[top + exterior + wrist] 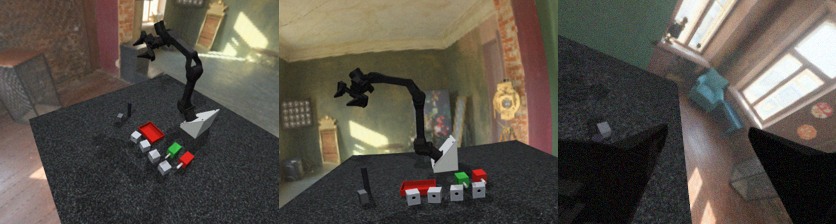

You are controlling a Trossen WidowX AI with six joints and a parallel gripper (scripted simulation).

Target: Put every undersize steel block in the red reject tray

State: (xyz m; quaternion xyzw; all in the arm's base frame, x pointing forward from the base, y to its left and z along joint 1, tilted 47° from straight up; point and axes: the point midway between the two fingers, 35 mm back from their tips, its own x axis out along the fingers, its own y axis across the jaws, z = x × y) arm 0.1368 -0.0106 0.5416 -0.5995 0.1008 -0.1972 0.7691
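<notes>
The green gauge lies 5 cm ahead of my gripper tip, 52 cm to the left of it and 38 cm below it. Round my gripper tip: red reject tray (6 cm ahead, 33 cm to the left, 39 cm below); red gauge (4 cm ahead, 59 cm to the left, 38 cm below).
</notes>
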